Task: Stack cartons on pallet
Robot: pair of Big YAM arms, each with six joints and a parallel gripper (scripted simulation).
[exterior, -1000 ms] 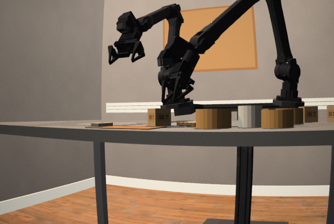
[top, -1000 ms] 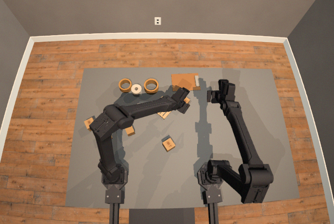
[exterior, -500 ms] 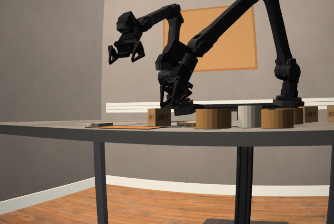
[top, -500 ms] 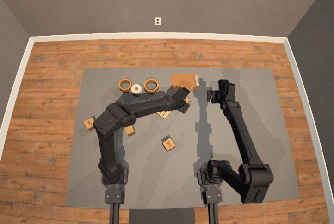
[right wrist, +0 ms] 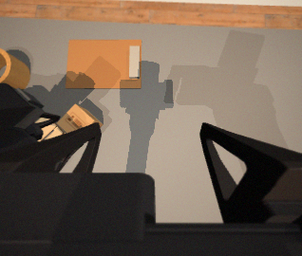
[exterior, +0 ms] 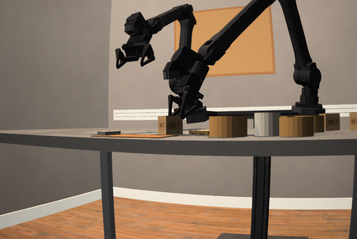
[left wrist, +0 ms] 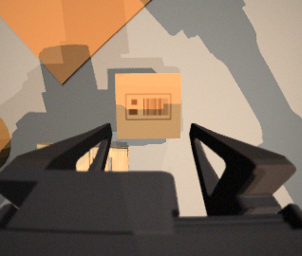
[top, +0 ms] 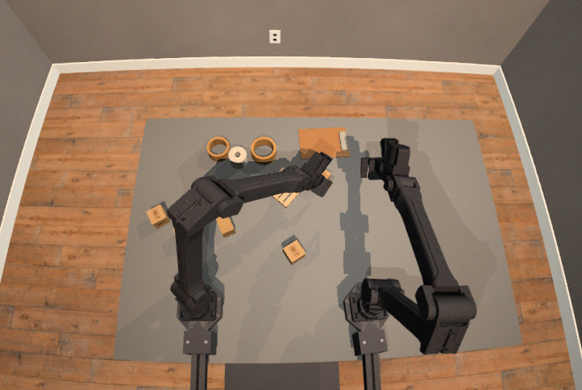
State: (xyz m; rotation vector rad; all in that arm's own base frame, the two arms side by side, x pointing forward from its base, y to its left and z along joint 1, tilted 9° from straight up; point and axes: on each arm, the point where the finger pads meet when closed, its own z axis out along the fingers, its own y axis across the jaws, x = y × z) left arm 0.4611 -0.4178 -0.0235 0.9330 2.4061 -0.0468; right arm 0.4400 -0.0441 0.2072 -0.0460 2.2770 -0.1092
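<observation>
The carton is 30 mm below my left hand, 20 mm ahead of it and 10 mm to the right of it. Round my left hand: wooden pallet 120 mm to the left, 50 mm below, 10 mm behind.
</observation>
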